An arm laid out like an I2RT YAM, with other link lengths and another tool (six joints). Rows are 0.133 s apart.
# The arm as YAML. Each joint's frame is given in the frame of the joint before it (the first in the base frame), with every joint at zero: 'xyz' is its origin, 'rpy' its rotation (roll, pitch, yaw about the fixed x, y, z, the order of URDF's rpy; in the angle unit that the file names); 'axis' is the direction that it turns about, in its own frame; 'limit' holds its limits. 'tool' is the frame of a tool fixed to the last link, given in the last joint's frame.
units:
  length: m
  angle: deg
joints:
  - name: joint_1
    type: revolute
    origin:
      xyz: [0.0, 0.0, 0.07]
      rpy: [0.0, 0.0, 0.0]
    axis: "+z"
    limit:
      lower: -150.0
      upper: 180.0
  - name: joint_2
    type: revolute
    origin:
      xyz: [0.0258, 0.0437, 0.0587]
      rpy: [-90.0, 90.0, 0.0]
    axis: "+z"
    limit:
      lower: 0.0
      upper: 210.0
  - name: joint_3
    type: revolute
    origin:
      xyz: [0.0, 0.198, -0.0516]
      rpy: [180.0, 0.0, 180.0]
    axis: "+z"
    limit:
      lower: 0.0
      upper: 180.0
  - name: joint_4
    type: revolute
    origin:
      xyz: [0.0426, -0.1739, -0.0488]
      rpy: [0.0, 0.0, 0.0]
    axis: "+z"
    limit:
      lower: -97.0
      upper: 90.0
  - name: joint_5
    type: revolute
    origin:
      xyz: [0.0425, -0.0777, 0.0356]
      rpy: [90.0, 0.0, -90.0]
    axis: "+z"
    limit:
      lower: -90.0
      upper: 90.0
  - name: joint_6
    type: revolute
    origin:
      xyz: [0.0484, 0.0, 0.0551]
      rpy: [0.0, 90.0, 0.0]
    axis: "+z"
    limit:
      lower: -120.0
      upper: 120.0
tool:
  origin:
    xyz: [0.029, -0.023, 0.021]
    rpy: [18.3, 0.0, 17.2]
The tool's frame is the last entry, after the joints.
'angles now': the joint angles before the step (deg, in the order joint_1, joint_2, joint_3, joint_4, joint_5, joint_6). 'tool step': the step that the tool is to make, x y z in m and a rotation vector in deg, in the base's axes. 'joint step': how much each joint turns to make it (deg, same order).
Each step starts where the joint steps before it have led.
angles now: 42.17 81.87 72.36 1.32 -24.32 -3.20
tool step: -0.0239 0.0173 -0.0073 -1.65 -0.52 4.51
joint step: 5.51 -0.02 -1.09 -0.33 1.22 -1.49
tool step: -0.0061 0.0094 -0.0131 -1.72 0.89 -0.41
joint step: 2.51 0.88 -1.93 0.96 2.96 0.09
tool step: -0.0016 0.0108 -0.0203 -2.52 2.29 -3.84
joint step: 2.76 1.72 -2.67 1.50 6.38 1.77
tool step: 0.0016 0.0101 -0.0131 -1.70 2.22 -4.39
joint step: 2.21 2.35 -0.30 0.44 6.15 2.57
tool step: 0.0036 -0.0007 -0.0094 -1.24 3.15 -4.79
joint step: 0.65 0.23 -0.99 -1.27 4.60 3.48
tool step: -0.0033 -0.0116 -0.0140 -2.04 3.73 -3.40
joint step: 0.19 -2.85 -4.36 -2.18 2.66 3.10
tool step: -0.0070 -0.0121 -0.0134 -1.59 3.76 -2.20
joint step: 0.48 -3.29 -4.64 -2.08 1.52 3.15
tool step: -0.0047 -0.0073 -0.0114 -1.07 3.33 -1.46
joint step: 0.44 -1.68 -3.07 -1.41 0.67 2.83
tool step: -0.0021 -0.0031 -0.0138 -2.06 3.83 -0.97
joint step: 0.29 0.35 -1.39 -2.15 0.00 2.44
